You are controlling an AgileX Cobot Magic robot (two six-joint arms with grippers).
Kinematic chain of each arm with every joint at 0, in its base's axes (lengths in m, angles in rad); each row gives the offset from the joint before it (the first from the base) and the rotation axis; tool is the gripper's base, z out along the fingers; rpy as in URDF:
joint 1: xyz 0 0 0.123 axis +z
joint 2: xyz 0 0 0 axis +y
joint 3: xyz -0.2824 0 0.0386 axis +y
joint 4: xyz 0.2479 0 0.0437 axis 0.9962 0 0.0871
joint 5: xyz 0 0 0 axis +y
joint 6: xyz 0.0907 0 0.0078 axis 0.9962 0 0.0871
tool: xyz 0 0 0 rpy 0 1.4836 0
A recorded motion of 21 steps. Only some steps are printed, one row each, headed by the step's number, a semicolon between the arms.
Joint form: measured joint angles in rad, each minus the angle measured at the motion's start. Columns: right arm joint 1, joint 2, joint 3, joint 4, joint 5, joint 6; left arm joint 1, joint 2, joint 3, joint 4, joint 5, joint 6.
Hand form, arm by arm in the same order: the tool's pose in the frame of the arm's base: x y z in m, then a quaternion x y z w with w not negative. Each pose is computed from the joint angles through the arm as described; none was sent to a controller.
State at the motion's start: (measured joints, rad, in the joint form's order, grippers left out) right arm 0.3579 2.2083 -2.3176 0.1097 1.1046 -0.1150; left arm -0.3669 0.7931 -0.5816 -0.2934 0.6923 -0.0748
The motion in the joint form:
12: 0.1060 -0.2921 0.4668 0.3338 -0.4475 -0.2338; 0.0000 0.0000 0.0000 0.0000 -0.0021 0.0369
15: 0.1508 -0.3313 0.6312 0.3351 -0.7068 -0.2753; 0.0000 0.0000 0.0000 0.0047 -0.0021 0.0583
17: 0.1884 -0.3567 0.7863 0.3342 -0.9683 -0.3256; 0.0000 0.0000 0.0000 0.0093 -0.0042 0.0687
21: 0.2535 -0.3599 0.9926 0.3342 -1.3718 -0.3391; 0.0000 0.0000 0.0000 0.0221 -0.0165 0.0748
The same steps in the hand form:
12: 0.3964 0.2251 0.3543 -0.25703 0.83732 0.22340 0.42769; 0.1280 -0.0672 0.2781 0.08111 0.91848 -0.19891 0.33202
15: 0.3889 0.2343 0.3361 -0.24629 0.81292 0.20626 0.48576; 0.1281 -0.0669 0.2781 0.09209 0.91768 -0.19337 0.33465
17: 0.3813 0.2381 0.3153 -0.23760 0.78592 0.17686 0.54277; 0.1283 -0.0667 0.2781 0.09780 0.91694 -0.18980 0.33710
21: 0.3660 0.2440 0.2804 -0.20658 0.74365 0.14165 0.61987; 0.1294 -0.0661 0.2787 0.10262 0.91478 -0.18401 0.34464

